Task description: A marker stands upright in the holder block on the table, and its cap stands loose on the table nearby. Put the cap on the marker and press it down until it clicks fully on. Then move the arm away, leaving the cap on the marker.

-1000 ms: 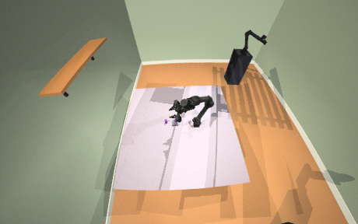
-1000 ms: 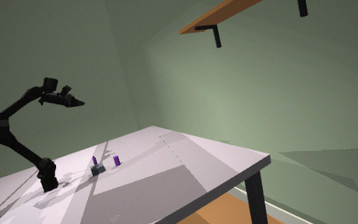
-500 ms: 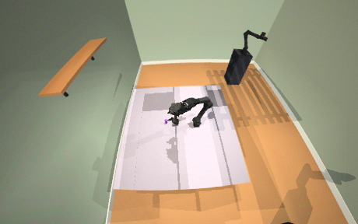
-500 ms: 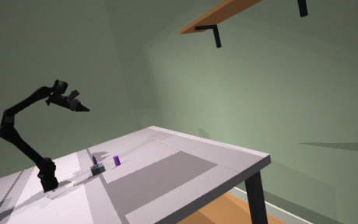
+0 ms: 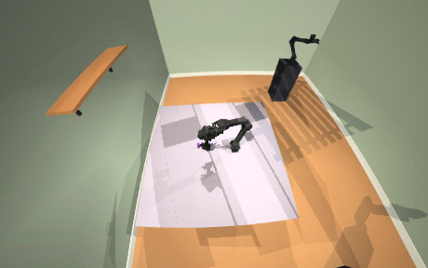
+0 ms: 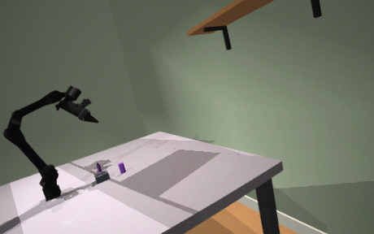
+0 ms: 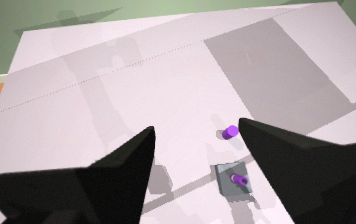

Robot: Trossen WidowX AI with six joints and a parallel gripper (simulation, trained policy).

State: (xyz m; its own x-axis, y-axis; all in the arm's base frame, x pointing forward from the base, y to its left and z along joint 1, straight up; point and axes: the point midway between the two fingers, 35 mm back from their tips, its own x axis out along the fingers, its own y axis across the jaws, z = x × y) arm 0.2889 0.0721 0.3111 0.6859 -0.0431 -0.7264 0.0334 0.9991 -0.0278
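Now: gripper tip 4 cm short of the purple cap, 12 cm to the left of it and 26 cm above it. Round my gripper tip: grey holder block 7 cm behind, 10 cm to the right, 27 cm below.
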